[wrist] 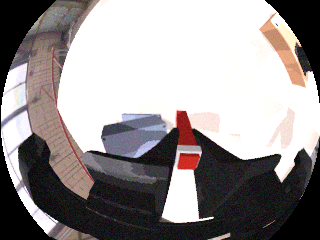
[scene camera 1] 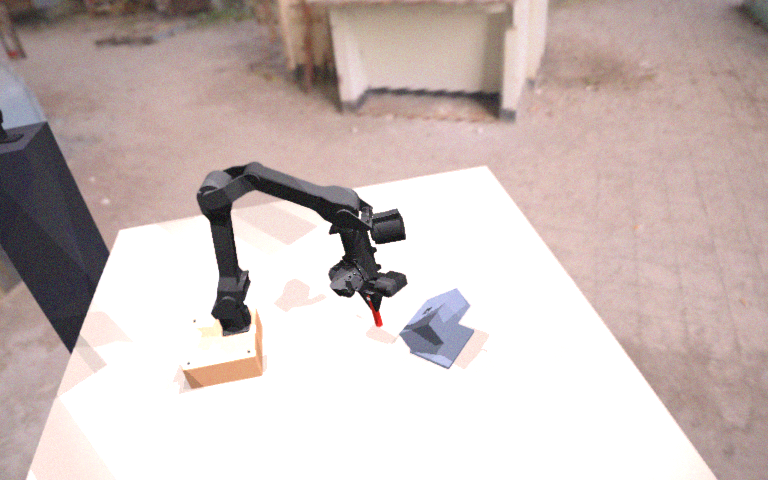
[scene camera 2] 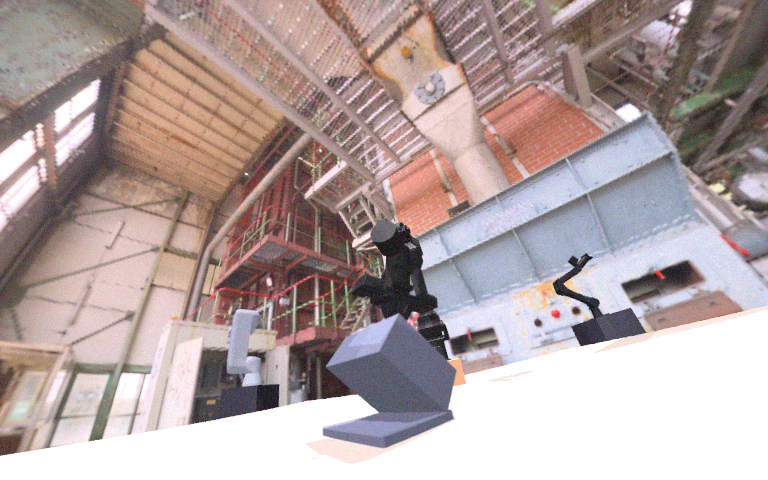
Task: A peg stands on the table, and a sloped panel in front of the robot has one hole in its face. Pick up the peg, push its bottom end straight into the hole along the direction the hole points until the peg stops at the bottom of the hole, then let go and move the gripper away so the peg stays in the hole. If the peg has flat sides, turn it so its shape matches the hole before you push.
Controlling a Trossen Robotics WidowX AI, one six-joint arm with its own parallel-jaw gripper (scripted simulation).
my gripper: wrist; scene camera 1; scene camera 2 394, 336
same spot on my gripper: (scene camera 1: 367, 288) = (wrist: 160, 192)
same spot on sloped panel: (wrist: 131, 138) = (scene camera 1: 418, 324)
